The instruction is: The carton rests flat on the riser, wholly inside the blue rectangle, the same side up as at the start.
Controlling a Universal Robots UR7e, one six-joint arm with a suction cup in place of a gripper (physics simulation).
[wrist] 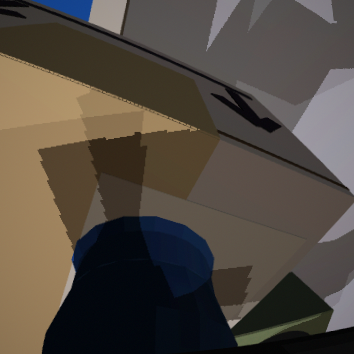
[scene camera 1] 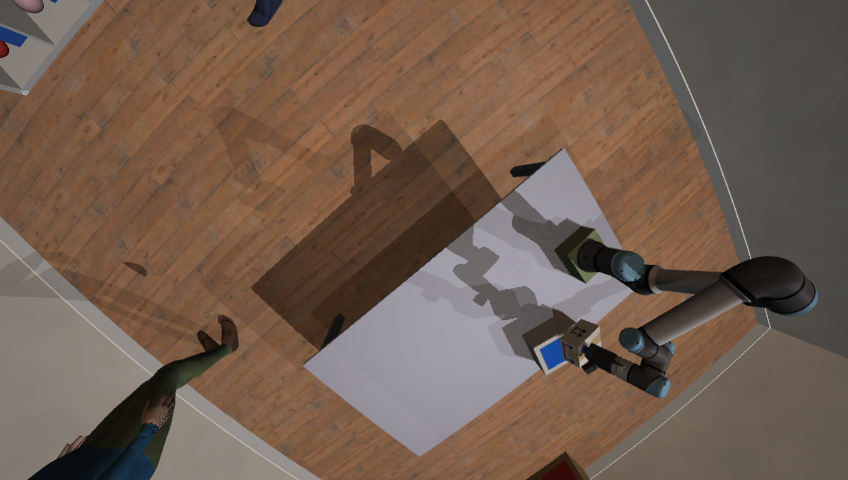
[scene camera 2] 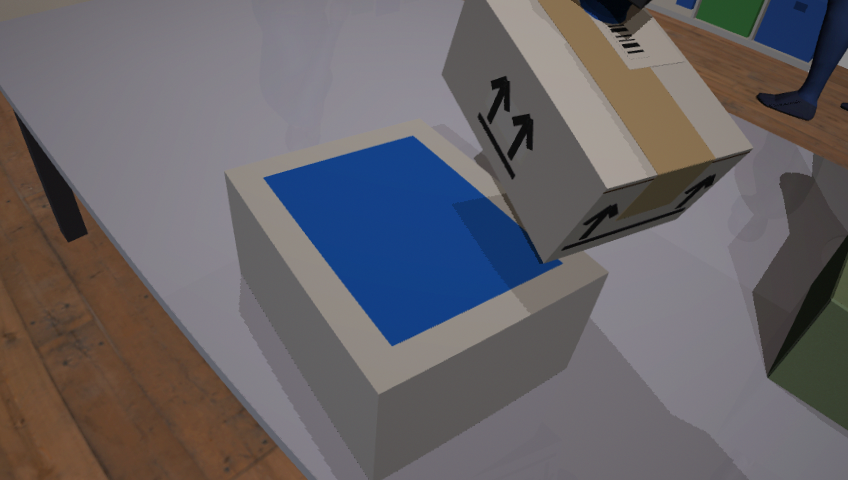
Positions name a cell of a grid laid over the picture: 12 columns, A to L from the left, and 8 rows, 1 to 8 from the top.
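Scene:
Carton: visible in scene camera 1 (I6), scene camera 2 (I3), wrist view (D3).

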